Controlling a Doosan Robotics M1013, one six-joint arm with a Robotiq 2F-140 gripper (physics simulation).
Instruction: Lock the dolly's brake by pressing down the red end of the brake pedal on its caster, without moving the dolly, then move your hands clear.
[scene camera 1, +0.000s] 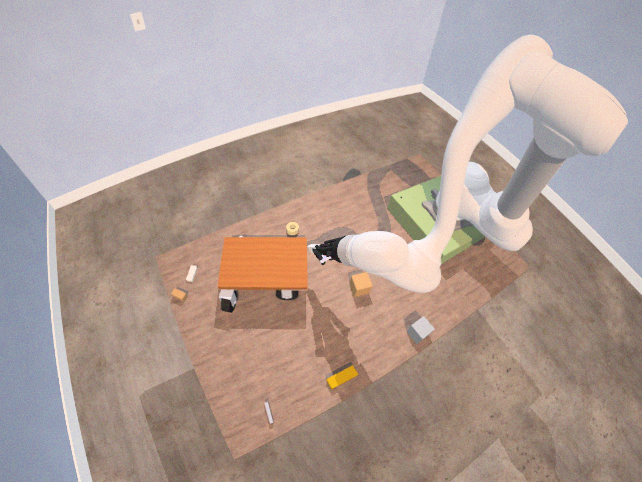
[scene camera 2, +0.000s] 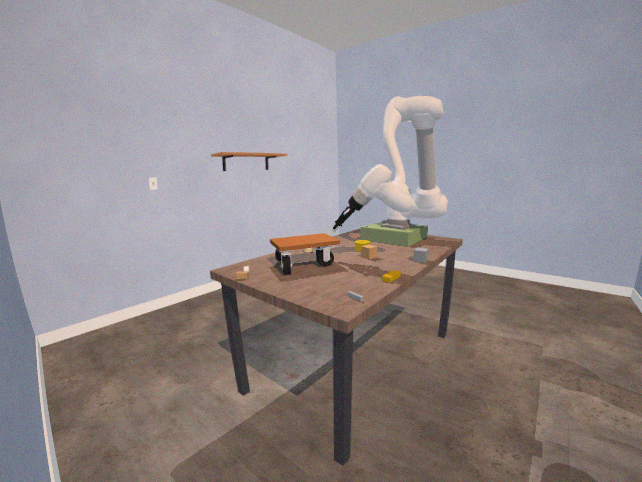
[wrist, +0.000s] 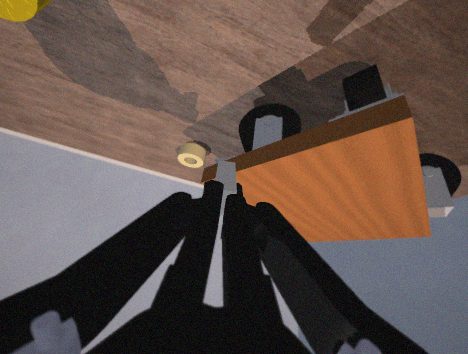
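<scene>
The dolly has an orange deck and stands upright on black-wheeled casters. One caster shows under the deck, and another caster stands further along. The brake pedal and its red end do not show in any view, so its position cannot be told. My gripper is shut and empty, tilted downward. In scene camera 2 its tip is a little above the deck's level, near the deck's back right corner, with a small visible gap.
A pale yellow ring lies behind the dolly. An orange block, a yellow cylinder, a grey cube and a yellow bar are on the table. The arm stands on a green base.
</scene>
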